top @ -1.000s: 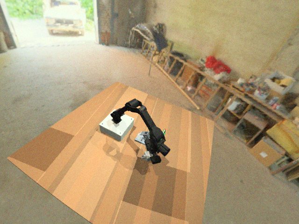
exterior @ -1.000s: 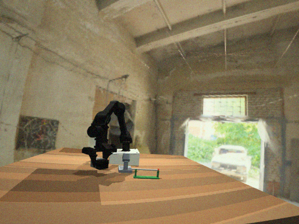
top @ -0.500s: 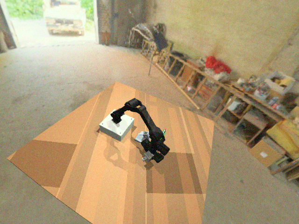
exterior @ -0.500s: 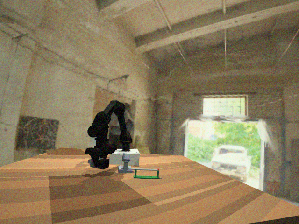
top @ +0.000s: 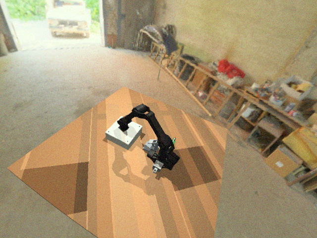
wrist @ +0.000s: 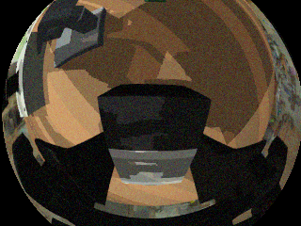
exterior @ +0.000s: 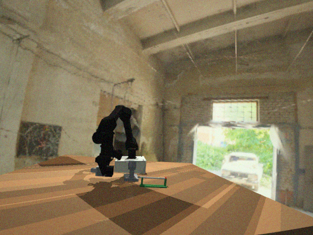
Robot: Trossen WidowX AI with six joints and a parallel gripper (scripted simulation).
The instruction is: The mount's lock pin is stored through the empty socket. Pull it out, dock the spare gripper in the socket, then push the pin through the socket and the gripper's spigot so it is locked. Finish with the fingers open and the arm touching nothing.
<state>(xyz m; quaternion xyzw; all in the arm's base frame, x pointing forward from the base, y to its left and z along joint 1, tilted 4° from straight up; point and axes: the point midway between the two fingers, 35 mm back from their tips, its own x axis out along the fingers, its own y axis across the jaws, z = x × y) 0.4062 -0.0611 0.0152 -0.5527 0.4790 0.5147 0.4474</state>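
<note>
The spare gripper is 10 mm to the right of my gripper tip and 20 mm above it. The rest, counted from my gripper tip: green cradle (40 mm behind, 250 mm to the left, 30 mm below); socket (140 mm behind, 120 mm to the left).
</note>
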